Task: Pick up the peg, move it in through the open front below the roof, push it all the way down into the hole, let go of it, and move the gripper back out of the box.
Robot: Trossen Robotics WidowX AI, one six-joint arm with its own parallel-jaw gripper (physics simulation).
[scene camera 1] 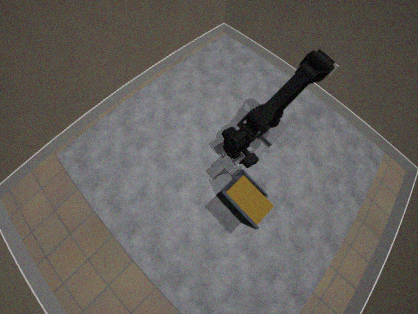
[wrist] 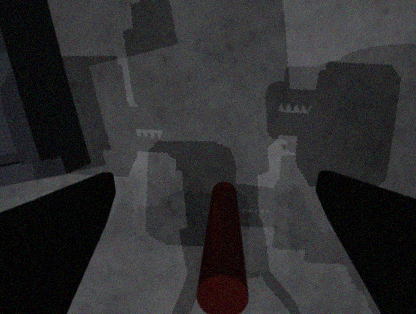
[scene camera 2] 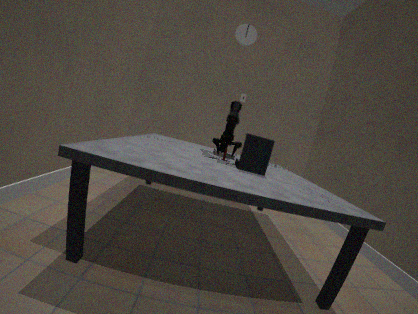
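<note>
The red peg (scene camera 2: pixel 225 154) (wrist: pixel 223 240) stands about upright on the table beside the box. Its top end is nearest the camera in the wrist view; it does not show in scene camera 1. My gripper (scene camera 1: pixel 241 151) (scene camera 2: pixel 226 150) (wrist: pixel 217 181) is wide open, with a finger on each side of the peg and a gap to both. The peg is between the fingers but not gripped. The box has a yellow roof (scene camera 1: pixel 250 200) and dark walls (scene camera 2: pixel 257 155) (wrist: pixel 42 95). It stands close beside the gripper. The hole inside it is hidden.
The grey mottled table top (scene camera 1: pixel 150 150) (scene camera 2: pixel 150 160) carries the arm and the box. In the wrist view, a dark box wall runs down the left edge, close past the left finger. Overlapping arm shadows lie on the table around the peg.
</note>
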